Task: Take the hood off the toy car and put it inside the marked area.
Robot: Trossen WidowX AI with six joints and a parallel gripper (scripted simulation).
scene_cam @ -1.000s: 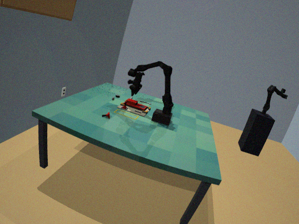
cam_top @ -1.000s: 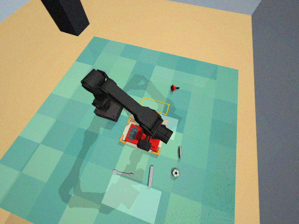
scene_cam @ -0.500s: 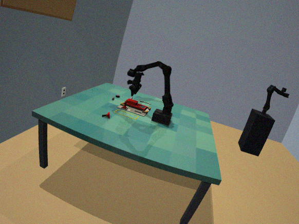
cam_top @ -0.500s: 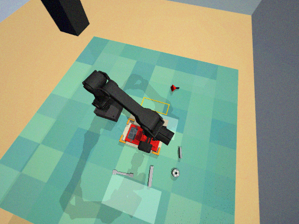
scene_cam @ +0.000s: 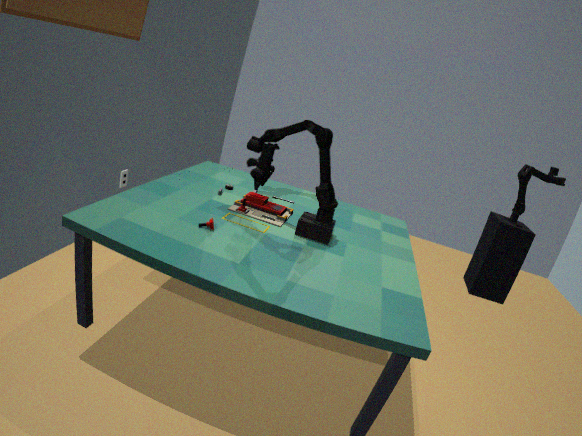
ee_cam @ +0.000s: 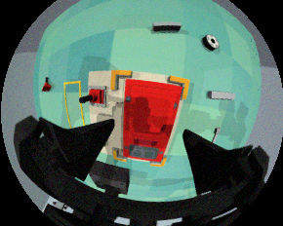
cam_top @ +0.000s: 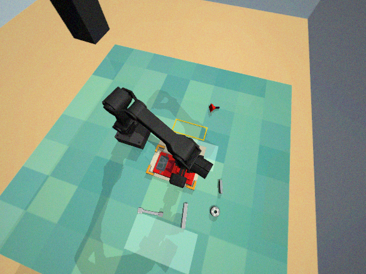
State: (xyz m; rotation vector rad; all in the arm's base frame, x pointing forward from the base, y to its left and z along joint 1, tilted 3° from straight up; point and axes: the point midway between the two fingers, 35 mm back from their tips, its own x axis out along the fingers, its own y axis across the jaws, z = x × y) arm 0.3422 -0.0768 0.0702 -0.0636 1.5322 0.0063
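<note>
Right now the red hood is 5 cm below my gripper tip.
</note>
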